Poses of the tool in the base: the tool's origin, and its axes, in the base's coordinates. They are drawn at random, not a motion.
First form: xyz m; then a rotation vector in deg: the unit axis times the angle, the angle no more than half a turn.
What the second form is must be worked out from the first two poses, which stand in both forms.
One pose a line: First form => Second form
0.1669 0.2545 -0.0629 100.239 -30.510 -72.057 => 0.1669 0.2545 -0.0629 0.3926 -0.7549 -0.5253 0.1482 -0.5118 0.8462
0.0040 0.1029 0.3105 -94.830 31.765 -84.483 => 0.0040 0.1029 0.3105 0.2134 -0.7785 0.5902 0.1968 -0.5575 -0.8065
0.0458 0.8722 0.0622 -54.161 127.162 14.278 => 0.0458 0.8722 0.0622 -0.4876 -0.5582 -0.6712 -0.6932 0.7150 -0.0910
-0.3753 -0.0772 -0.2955 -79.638 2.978 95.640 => -0.3753 -0.0772 -0.2955 0.0747 0.6092 -0.7895 -0.6572 -0.5654 -0.4985
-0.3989 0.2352 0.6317 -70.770 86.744 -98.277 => -0.3989 0.2352 0.6317 -0.4378 -0.8538 0.2818 -0.1736 -0.2273 -0.9582
